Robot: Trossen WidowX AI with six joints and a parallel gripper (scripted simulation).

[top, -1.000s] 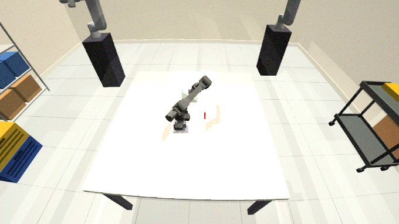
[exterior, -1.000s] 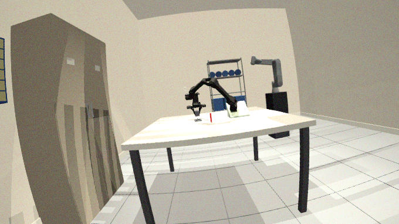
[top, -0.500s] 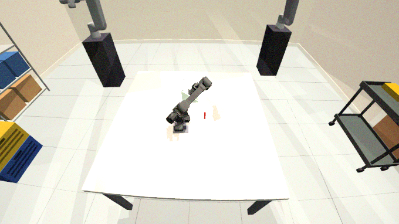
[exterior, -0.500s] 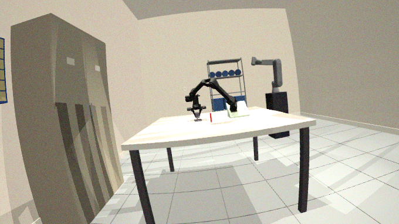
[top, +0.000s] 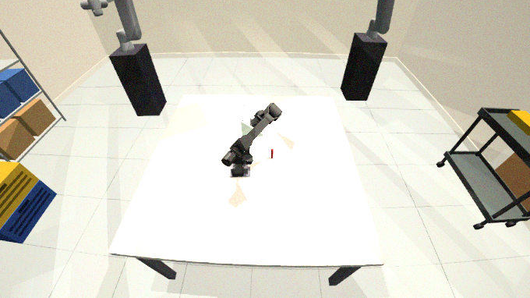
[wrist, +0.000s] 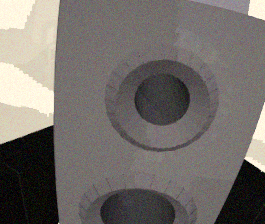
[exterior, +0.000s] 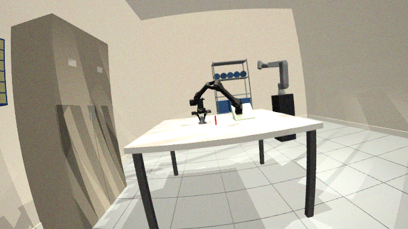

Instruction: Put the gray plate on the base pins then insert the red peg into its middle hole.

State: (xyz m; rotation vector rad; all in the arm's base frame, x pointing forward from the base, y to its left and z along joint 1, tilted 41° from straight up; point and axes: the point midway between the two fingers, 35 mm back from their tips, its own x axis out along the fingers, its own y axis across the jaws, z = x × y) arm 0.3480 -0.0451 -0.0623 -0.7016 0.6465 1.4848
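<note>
The dark base is 10 mm below my gripper tip. The rest, counted from my gripper tip: red peg 190 mm to the left, 110 mm behind, 20 mm above; gray plate 30 mm above.
</note>
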